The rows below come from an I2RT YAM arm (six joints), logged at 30 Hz.
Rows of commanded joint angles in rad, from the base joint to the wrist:
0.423 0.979 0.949 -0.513 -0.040 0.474
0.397 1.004 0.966 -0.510 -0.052 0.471
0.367 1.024 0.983 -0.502 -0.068 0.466
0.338 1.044 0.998 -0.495 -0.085 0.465
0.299 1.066 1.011 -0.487 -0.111 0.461
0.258 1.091 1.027 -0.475 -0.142 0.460
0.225 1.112 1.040 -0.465 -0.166 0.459
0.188 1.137 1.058 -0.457 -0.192 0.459
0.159 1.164 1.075 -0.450 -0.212 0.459
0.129 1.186 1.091 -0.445 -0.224 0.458
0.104 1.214 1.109 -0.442 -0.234 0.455
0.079 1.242 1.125 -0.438 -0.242 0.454
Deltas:
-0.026 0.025 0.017 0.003 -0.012 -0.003
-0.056 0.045 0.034 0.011 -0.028 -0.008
-0.085 0.065 0.049 0.018 -0.045 -0.009
-0.124 0.087 0.062 0.026 -0.071 -0.013
-0.165 0.112 0.078 0.038 -0.102 -0.014
-0.198 0.133 0.091 0.048 -0.126 -0.015
-0.235 0.158 0.109 0.056 -0.152 -0.015
-0.264 0.185 0.126 0.063 -0.172 -0.015
-0.294 0.207 0.142 0.068 -0.184 -0.016
-0.319 0.235 0.160 0.071 -0.194 -0.019
-0.344 0.263 0.176 0.075 -0.202 -0.020

